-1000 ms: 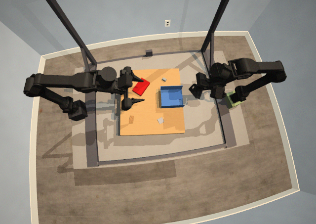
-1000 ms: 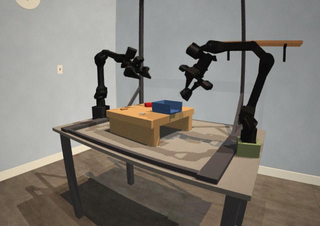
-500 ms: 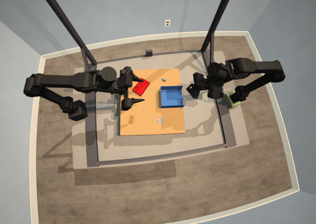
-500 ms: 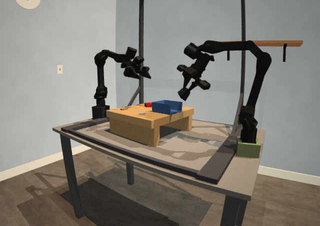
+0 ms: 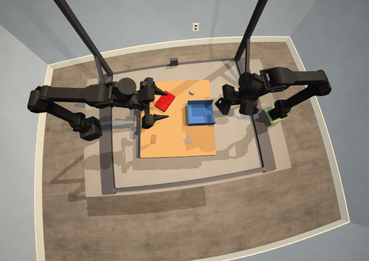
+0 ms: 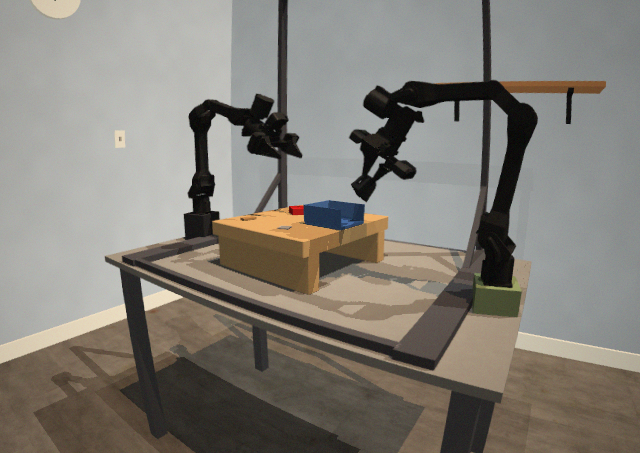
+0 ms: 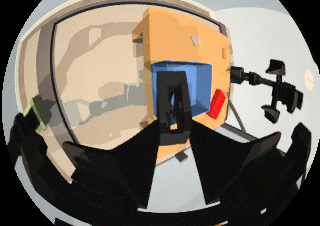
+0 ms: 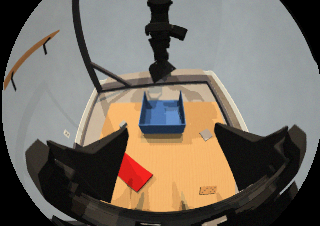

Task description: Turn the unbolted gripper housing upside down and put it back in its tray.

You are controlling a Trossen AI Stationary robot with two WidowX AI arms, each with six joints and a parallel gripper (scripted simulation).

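My left gripper is now 20 mm to the left of the dark gripper housing and 50 mm above it. The rest, counted from my left hand: orange wooden bench: 10 mm behind, 240 mm to the right, 210 mm below; blue tray: 150 mm to the right, 140 mm below.
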